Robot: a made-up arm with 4 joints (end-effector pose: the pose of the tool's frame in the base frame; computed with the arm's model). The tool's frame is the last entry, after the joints.
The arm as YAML. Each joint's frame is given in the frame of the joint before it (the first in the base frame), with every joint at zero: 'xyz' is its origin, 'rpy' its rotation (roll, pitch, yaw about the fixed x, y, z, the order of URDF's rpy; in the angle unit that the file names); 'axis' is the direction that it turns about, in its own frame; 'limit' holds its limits. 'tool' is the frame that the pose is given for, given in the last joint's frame.
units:
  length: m
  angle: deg
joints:
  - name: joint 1
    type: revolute
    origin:
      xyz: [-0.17, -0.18, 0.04]
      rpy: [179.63, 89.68, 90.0]
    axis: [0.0, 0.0, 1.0]
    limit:
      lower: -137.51
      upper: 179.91
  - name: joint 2
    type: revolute
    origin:
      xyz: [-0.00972, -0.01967, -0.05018]
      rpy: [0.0, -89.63, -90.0]
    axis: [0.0, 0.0, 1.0]
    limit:
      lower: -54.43
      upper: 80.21
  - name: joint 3
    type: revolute
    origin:
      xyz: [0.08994, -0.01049, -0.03]
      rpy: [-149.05, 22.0, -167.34]
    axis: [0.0, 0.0, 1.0]
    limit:
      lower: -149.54
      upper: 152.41
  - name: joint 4
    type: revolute
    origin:
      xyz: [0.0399, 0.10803, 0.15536]
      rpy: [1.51, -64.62, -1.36]
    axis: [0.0, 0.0, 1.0]
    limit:
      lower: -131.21
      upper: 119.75
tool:
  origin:
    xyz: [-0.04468, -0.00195, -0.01]
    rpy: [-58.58, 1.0, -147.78]
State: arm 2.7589 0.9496 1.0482 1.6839
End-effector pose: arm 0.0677 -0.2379 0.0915 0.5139 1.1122 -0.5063
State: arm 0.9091 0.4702 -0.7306 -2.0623
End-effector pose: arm -0.3668 -0.1807 -0.1513 0.7983 1.6654 0.7255
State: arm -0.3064 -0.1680 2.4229 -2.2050
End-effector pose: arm -0.2148 -0.3978 0.2371 -1.5020 0.1233 -0.8569
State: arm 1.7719 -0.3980 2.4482 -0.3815
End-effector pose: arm -0.3475 -0.3025 -0.0649 -2.2812 -1.3160 -0.9929
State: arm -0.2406 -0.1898 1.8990 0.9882
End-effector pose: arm -0.2760 -0.3360 0.1557 -0.5739 -0.6830 2.0796
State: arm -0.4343 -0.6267 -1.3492 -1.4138
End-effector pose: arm -0.3232 -0.0703 0.2289 1.2275 1.9031 -1.0699
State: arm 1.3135 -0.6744 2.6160 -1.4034
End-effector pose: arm -0.4598 -0.2403 0.0445 -1.9044 -1.1603 -1.6035
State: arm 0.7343 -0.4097 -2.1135 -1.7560
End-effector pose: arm -0.4363 -0.1063 0.1038 1.9525 1.7207 0.6437
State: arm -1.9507 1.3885 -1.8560 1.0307
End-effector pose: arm -0.1715 -0.2742 0.1999 0.1040 -0.6011 2.8040
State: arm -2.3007 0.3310 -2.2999 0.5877
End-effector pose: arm -0.0086 -0.2729 0.0582 0.8119 -0.8376 2.7950
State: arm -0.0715 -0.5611 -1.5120 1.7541
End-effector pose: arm -0.3356 -0.1404 0.2294 0.1929 -1.3898 -0.6902
